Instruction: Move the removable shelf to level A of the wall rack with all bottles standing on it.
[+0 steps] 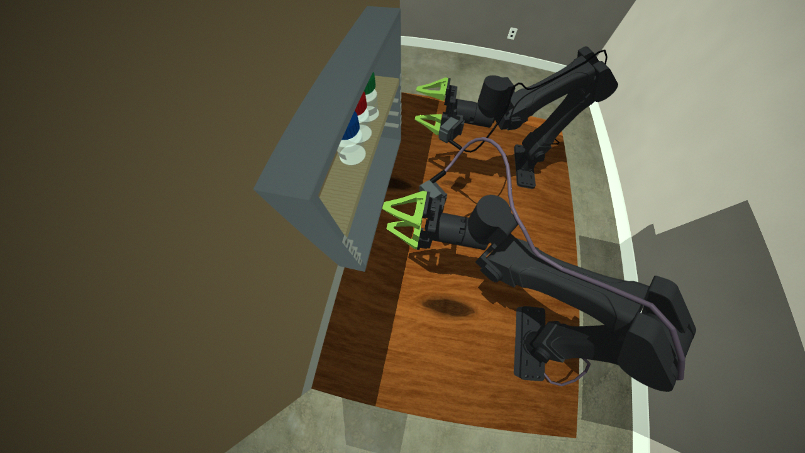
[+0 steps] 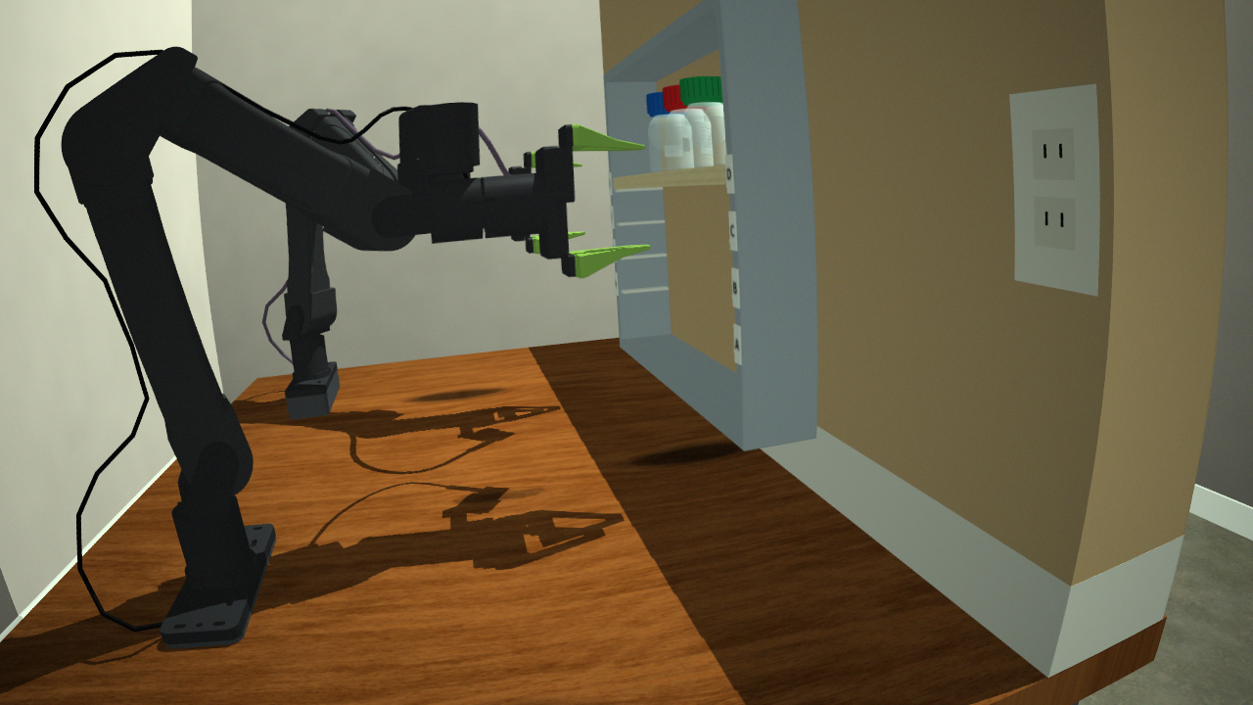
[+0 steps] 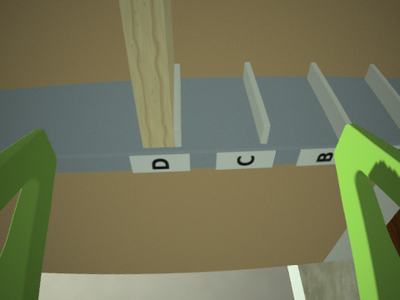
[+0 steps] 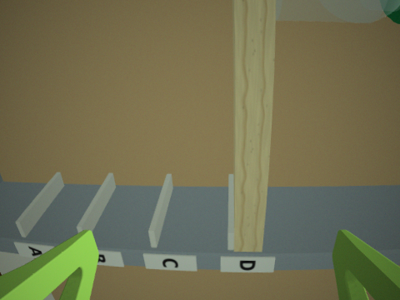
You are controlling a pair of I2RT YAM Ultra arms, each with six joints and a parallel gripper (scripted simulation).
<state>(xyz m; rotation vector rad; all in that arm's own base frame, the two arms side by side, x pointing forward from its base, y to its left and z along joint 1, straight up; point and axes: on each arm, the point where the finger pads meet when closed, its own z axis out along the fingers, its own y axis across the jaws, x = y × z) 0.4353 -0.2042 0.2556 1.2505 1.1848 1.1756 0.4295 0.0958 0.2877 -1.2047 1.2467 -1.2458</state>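
The blue-capped bottle is 12 cm to the right of my left hand, 10 cm ahead of it and 8 cm above it. The rest, counted from my left hand: red-capped bottle (18 cm to the right, 10 cm ahead, 8 cm above); wooden shelf (17 cm to the right, 10 cm ahead, 2 cm above); grey wall rack (17 cm to the right, 10 cm ahead, 2 cm below).
Now: the green-capped bottle 11 cm ahead of my right hand, 9 cm to the left of it and 7 cm above it. From my right hand the other things lie so: red-capped bottle (16 cm to the left, 11 cm ahead, 7 cm above); then wooden shelf (16 cm to the left, 11 cm ahead, 2 cm above); then grey wall rack (16 cm to the left, 11 cm ahead, 2 cm below).
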